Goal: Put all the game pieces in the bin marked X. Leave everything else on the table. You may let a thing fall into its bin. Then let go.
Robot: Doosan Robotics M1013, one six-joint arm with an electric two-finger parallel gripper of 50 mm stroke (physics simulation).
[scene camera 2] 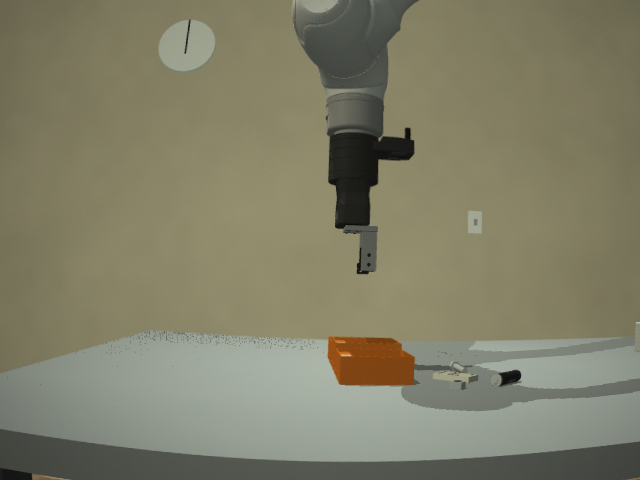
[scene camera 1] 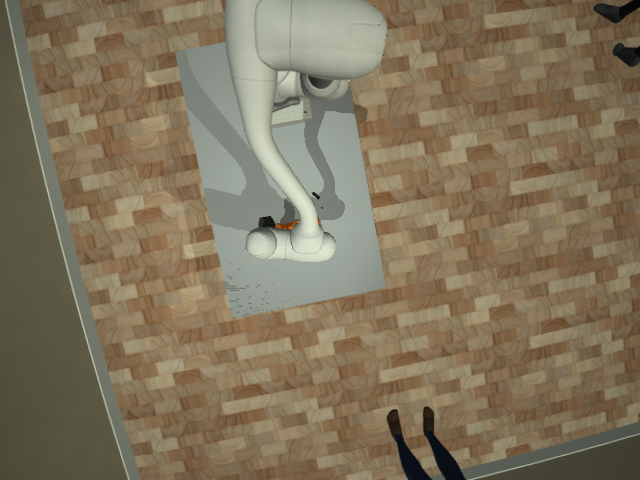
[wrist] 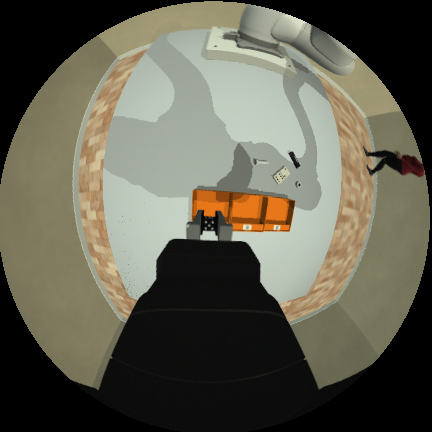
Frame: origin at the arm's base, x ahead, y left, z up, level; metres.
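Seen in the pictures: gripper, fingertip midpoint: (scene camera 2: pixel 367 271) (wrist: pixel 208 217); arm's base, link origin: (scene camera 1: pixel 276 91).
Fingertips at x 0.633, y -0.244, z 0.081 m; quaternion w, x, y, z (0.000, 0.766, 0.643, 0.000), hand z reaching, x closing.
Pixels of each thing's middle, then the offset from my fingertips to it. "pt": a spot on its surface instead.
- domino, body centre: (wrist: pixel 208 223) 0.001 m right, 0.007 m ahead, 0.004 m up
- orange three-part bin row, surface spot: (scene camera 2: pixel 376 370) pt 0.208 m left, 0.050 m ahead, 0.117 m down
- cream domino with black dots, body centre: (scene camera 2: pixel 455 376) (wrist: pixel 281 174) 0.195 m left, 0.057 m back, 0.131 m down
- grey bolt, body centre: (scene camera 2: pixel 459 368) (wrist: pixel 261 161) 0.139 m left, 0.090 m back, 0.129 m down
- small grey nut, body centre: (scene camera 2: pixel 457 384) (wrist: pixel 298 184) 0.252 m left, 0.030 m back, 0.130 m down
- black cylinder, body centre: (scene camera 2: pixel 506 377) (wrist: pixel 294 159) (scene camera 1: pixel 316 195) 0.245 m left, 0.099 m back, 0.127 m down
My gripper (scene camera 2: pixel 364 269) (wrist: pixel 208 217) is shut on a black piece with white dots, which looks like a domino (wrist: pixel 209 224). It hangs high above the orange three-part bin row (scene camera 1: pixel 285 226) (scene camera 2: pixel 376 370) (wrist: pixel 247 207). In the wrist view the fingers overlap the left compartment and its front edge. Two white labels show on the front, too small to read; the left compartment's label is hidden by the gripper. A cream domino with black dots (scene camera 2: pixel 454 377) (wrist: pixel 281 175) lies flat on the table beside the bins.
Near the cream domino lie a grey bolt (scene camera 2: pixel 457 366) (wrist: pixel 260 161), a small grey nut (scene camera 2: pixel 457 384) (wrist: pixel 298 184) and a black cylinder (scene camera 1: pixel 315 195) (scene camera 2: pixel 506 377) (wrist: pixel 294 159). The robot's base plate (wrist: pixel 250 56) stands at the table's far end in the wrist view.
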